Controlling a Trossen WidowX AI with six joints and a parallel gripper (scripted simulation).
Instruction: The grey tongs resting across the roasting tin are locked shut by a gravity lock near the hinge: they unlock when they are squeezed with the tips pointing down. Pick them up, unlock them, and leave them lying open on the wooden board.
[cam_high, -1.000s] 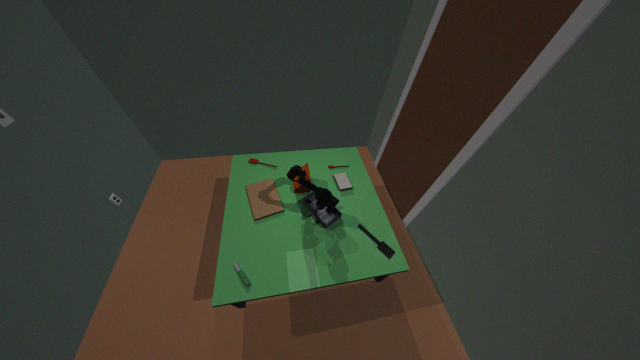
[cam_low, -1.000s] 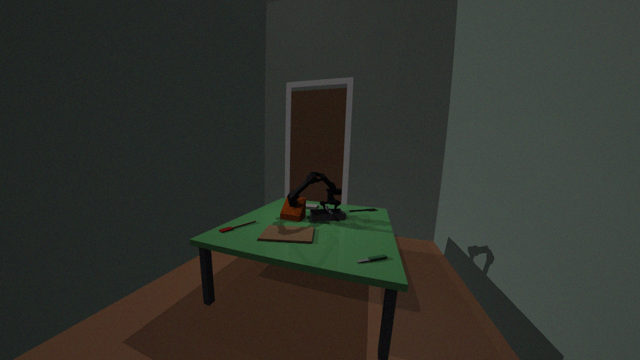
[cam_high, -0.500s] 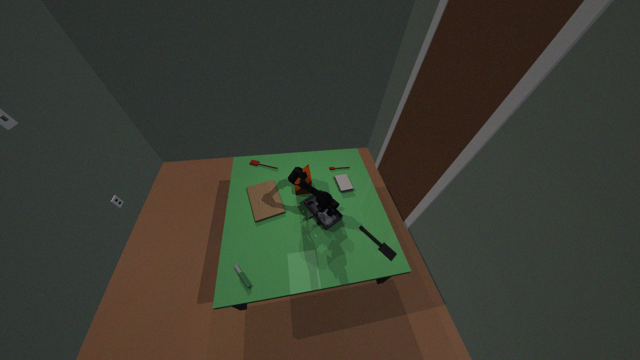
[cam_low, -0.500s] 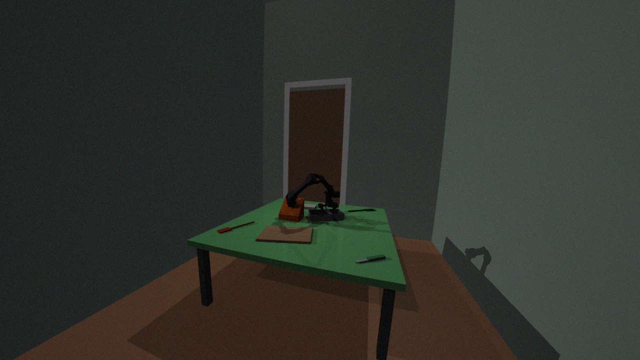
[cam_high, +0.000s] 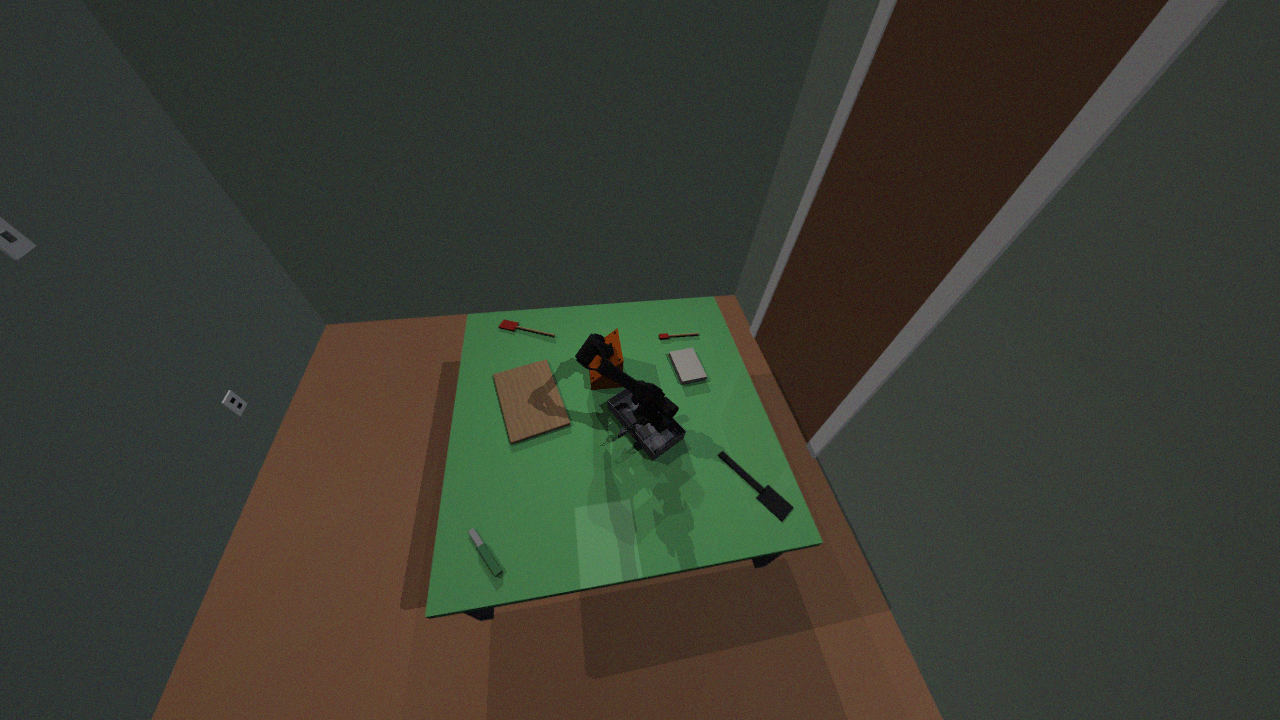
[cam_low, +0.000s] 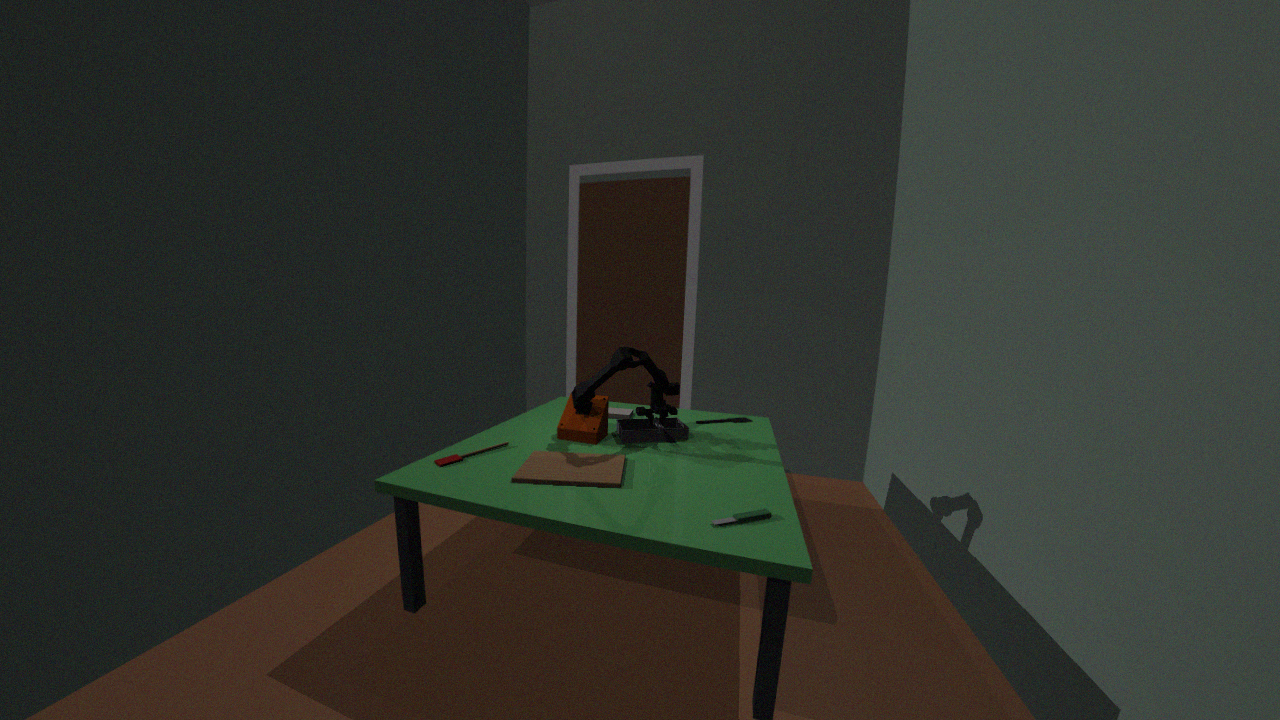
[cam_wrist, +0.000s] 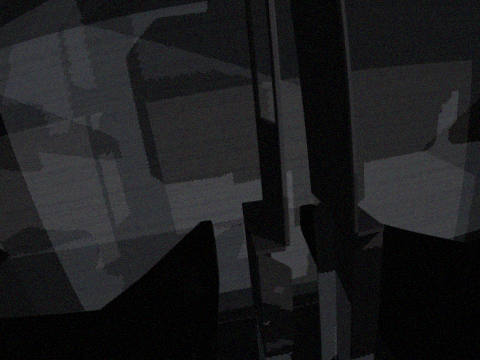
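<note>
Now: gripper tip 20 mm past the roasting tin and 10 mm to the left of it. From my gripper tip the other things lie so: yellow piece 80 mm to the right, 40 mm above, 30 mm ahead; pale block 270 mm behind, 250 mm to the left, 20 mm below; black spatula 350 mm to the left, 330 mm ahead, 30 mm below.
</note>
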